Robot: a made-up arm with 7 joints. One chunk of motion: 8 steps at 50 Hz.
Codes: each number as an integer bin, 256 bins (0 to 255) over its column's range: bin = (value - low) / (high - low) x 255, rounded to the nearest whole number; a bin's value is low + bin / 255 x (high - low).
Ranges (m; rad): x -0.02..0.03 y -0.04..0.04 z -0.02..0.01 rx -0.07..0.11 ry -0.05..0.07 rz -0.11..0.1
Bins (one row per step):
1: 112 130 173 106 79 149
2: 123 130 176 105 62 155
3: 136 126 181 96 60 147
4: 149 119 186 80 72 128
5: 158 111 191 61 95 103
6: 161 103 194 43 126 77
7: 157 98 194 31 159 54
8: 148 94 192 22 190 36
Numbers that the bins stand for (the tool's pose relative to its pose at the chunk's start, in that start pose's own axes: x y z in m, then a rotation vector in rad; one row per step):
1: 0.0020 0.0008 0.0004 0.0048 -0.0128 0.0127
2: 0.0041 0.0008 0.0007 0.0041 -0.0208 0.0176
3: 0.0067 -0.0005 0.0013 -0.0022 -0.0218 0.0111
4: 0.0092 -0.0027 0.0019 -0.0135 -0.0161 -0.0046
5: 0.0110 -0.0052 0.0025 -0.0269 -0.0053 -0.0252
6: 0.0116 -0.0077 0.0028 -0.0396 0.0093 -0.0466
7: 0.0108 -0.0093 0.0028 -0.0481 0.0248 -0.0655
8: 0.0090 -0.0105 0.0026 -0.0545 0.0394 -0.0804

